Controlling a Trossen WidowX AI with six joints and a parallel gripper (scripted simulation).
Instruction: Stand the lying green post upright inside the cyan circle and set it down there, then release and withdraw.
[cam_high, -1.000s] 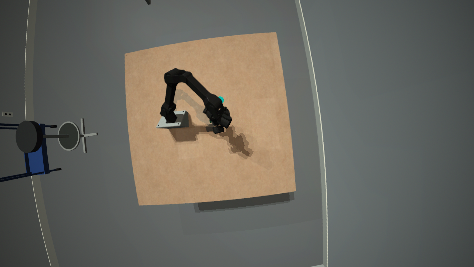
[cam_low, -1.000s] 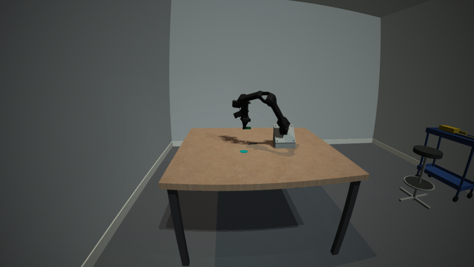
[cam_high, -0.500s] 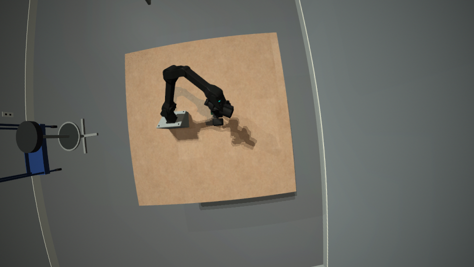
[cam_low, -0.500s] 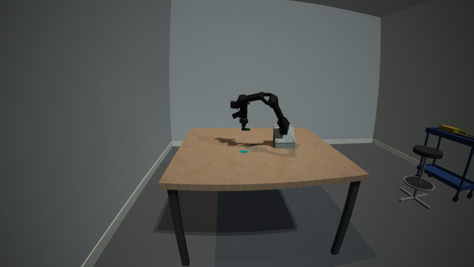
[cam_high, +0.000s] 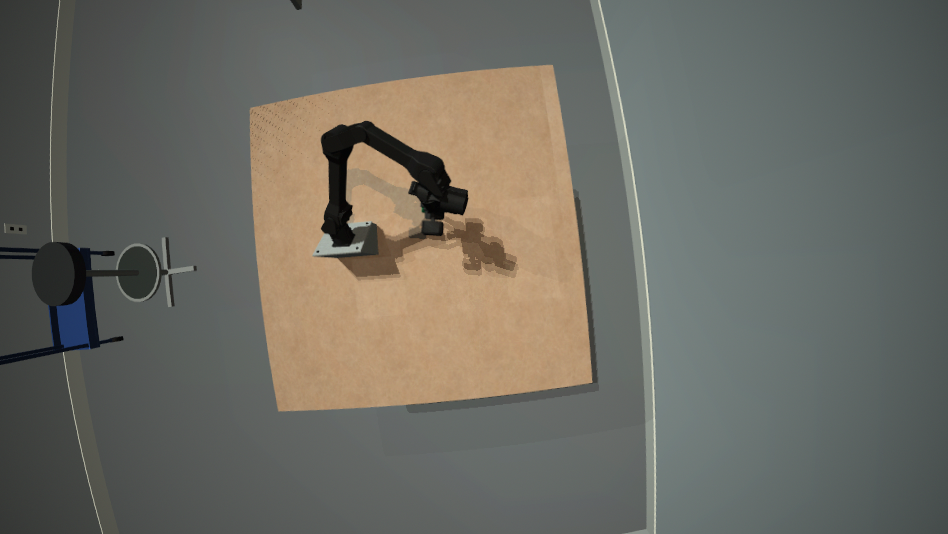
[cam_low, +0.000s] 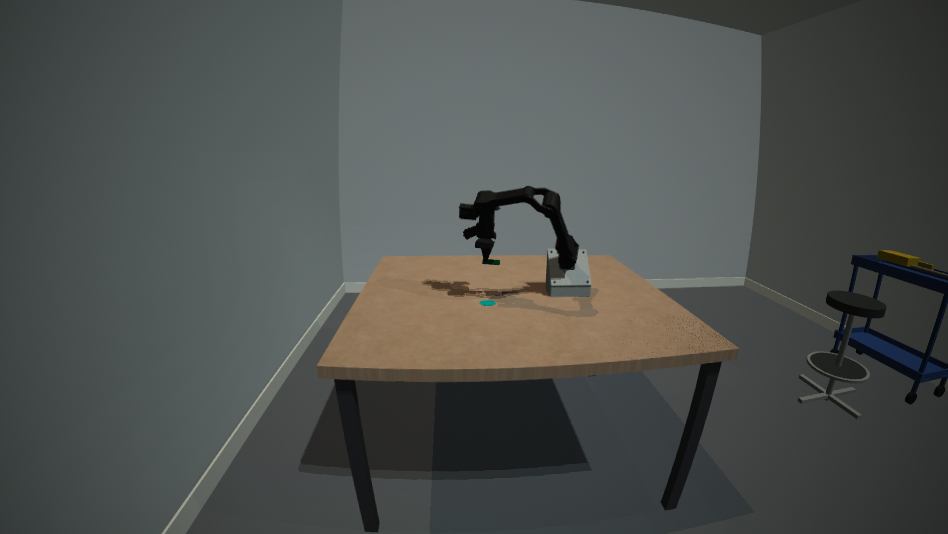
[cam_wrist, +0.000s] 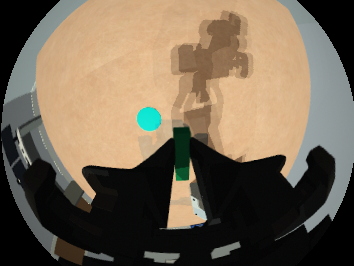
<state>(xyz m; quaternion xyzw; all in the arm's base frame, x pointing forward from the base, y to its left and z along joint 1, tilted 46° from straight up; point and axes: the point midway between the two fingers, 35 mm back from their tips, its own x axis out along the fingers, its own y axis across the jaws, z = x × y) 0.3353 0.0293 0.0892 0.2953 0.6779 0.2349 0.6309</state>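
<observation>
My gripper tip is 10 mm past the cyan circle, 70 mm to the right of it and 150 mm above it. The rest, counted from my gripper tip: green post: 20 mm behind.
</observation>
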